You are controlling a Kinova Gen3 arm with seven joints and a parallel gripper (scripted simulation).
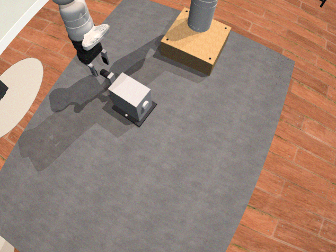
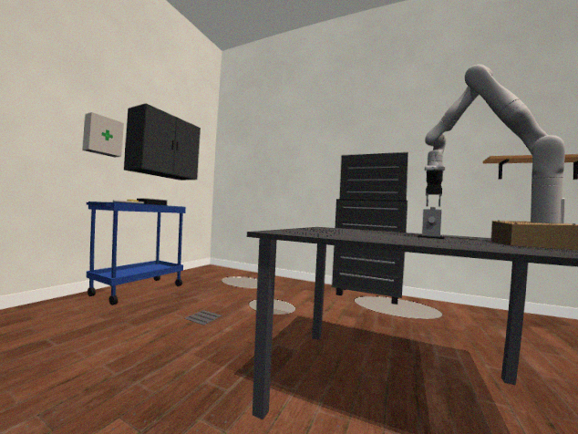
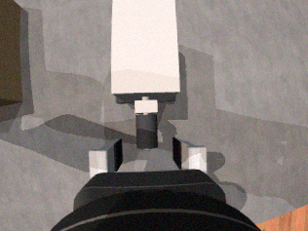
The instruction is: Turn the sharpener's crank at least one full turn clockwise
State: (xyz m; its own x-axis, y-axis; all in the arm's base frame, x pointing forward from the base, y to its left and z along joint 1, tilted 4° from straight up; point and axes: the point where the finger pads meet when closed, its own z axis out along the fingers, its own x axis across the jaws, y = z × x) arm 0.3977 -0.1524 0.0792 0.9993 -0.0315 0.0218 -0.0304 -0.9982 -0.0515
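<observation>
Now: hand 20 mm to the right of the dark handle and 40 mm above it.
</observation>
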